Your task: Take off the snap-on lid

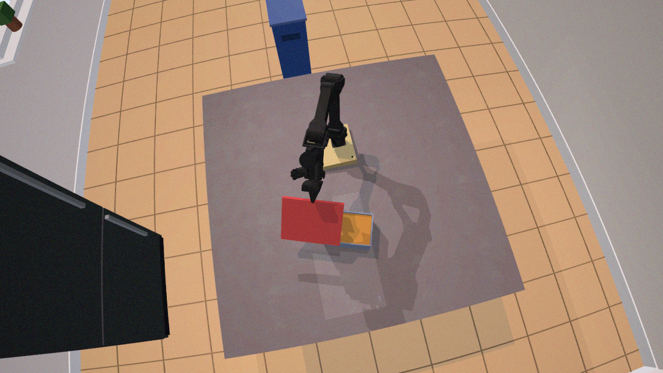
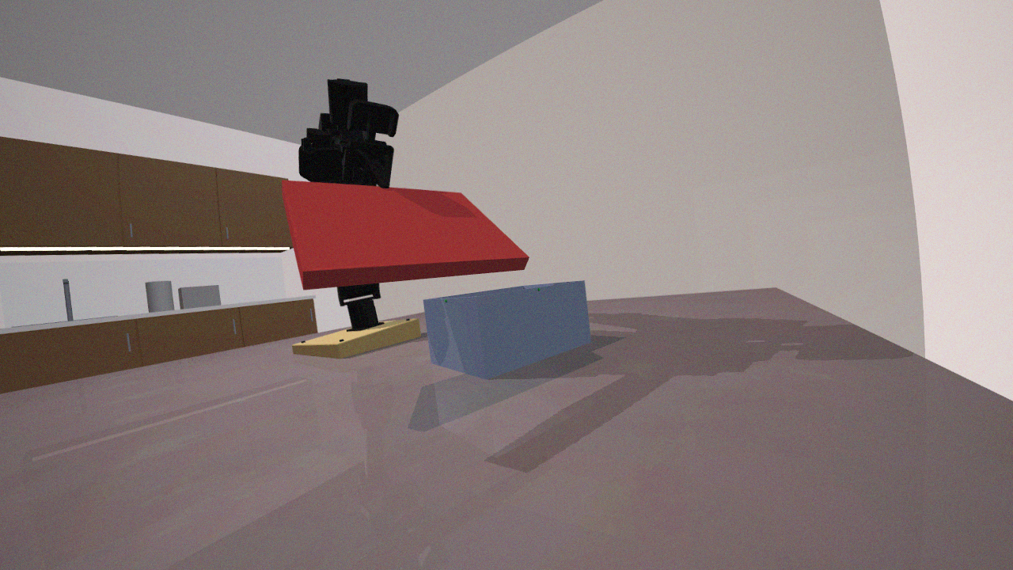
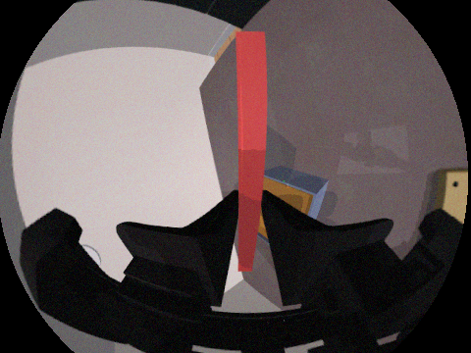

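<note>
Now: gripper tip 6 cm short of the red lid, 2 cm to the left of it and 5 cm above it. From my gripper tip the other things lie so: storage box 9 cm ahead, 12 cm to the left, 19 cm below.
</note>
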